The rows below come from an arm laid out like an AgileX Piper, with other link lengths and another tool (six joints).
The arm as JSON. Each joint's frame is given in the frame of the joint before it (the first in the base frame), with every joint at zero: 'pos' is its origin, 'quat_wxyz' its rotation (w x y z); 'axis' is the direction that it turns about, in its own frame. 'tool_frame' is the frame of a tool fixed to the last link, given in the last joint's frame.
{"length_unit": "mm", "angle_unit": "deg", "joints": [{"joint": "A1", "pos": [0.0, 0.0, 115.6], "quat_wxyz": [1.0, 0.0, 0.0, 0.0], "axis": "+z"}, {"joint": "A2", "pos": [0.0, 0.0, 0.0], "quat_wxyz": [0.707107, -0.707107, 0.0, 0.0], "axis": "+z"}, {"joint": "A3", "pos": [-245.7, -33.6, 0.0], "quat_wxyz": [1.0, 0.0, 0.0, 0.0], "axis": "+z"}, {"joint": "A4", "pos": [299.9, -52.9, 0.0], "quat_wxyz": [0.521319, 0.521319, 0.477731, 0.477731], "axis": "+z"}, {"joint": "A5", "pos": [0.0, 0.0, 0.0], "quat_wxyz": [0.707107, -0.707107, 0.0, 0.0], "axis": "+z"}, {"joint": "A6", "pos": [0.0, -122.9, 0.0], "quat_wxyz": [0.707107, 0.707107, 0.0, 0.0], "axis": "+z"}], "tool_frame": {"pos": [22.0, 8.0, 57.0], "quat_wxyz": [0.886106, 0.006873, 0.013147, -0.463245]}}
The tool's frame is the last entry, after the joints.
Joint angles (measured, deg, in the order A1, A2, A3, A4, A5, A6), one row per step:
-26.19 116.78 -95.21 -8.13 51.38 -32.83
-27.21 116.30 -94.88 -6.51 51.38 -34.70
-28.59 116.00 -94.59 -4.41 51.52 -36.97
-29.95 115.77 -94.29 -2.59 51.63 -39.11
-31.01 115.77 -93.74 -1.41 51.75 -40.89
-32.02 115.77 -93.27 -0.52 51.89 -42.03
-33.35 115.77 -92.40 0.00 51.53 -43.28
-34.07 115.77 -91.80 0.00 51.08 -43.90
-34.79 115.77 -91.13 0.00 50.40 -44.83
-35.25 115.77 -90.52 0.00 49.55 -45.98
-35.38 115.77 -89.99 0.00 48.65 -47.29
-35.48 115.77 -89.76 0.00 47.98 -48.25
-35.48 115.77 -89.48 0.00 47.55 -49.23
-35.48 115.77 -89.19 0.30 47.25 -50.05
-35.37 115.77 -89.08 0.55 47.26 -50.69
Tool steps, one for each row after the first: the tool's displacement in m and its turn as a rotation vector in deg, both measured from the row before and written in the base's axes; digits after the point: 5 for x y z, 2 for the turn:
-0.00366 -0.00381 0.00155 0.77 -0.35 0.24
-0.00495 -0.00523 0.00011 1.16 -0.28 0.11
-0.00513 -0.00561 -0.00032 0.96 -0.21 0.10
-0.00560 -0.00413 -0.00355 0.77 0.38 0.25
-0.00550 -0.00421 -0.00301 0.70 0.30 -0.21
-0.00771 -0.00708 -0.00490 0.33 0.40 -0.32
-0.00447 -0.00447 -0.00317 -0.09 0.24 -0.14
-0.00424 -0.00473 -0.00339 -0.27 0.17 0.15
-0.00241 -0.00347 -0.00289 -0.46 0.03 0.62
-0.00042 -0.00160 -0.00235 -0.59 -0.04 1.10
0.00027 -0.00163 -0.00077 -0.53 -0.16 0.80
-0.00002 -0.00042 -0.00124 -0.37 0.08 0.91
0.00005 0.00054 -0.00147 -0.02 0.00 0.65
0.00043 0.00131 -0.00065 0.07 0.09 0.61

